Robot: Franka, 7 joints.
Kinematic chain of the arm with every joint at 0, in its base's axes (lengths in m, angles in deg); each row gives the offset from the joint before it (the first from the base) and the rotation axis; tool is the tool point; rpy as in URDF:
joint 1: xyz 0 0 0.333 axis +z
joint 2: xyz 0 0 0 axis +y
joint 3: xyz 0 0 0.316 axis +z
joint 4: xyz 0.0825 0 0 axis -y
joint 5: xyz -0.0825 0 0.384 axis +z
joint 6: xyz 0 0 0 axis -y
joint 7: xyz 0.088 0 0 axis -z
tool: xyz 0 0 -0.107 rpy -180 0 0
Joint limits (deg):
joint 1: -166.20..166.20
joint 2: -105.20..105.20
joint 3: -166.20..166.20
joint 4: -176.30..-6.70
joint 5: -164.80..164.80
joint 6: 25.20..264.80
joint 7: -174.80..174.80
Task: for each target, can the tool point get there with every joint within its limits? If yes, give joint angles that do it. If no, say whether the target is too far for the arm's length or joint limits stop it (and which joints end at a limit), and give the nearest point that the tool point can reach.
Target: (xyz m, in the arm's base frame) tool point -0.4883 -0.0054 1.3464
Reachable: no: too far | nearest point -0.3724 -0.0041 1.1058 | short by 0.267 m
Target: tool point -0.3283 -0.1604 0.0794
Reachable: yes | joints 91.86 -64.41 117.06 -133.93 65.27 79.99 139.25
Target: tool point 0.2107 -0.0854 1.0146
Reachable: yes | joints -46.72 -31.53 -1.03 -88.05 119.50 80.61 25.07
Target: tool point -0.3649 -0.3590 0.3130
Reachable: yes | joints -42.35 -65.31 -98.96 -135.62 -74.95 162.61 22.67
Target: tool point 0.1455 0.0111 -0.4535
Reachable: no: joint limits stop it (at a limit: joint 2) | nearest point 0.1686 0.0129 -0.3483 | short by 0.108 m
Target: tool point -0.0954 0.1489 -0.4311
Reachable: no: joint limits stop it (at a limit: joint 2) | nearest point -0.1029 0.1606 -0.3526 | short by 0.080 m
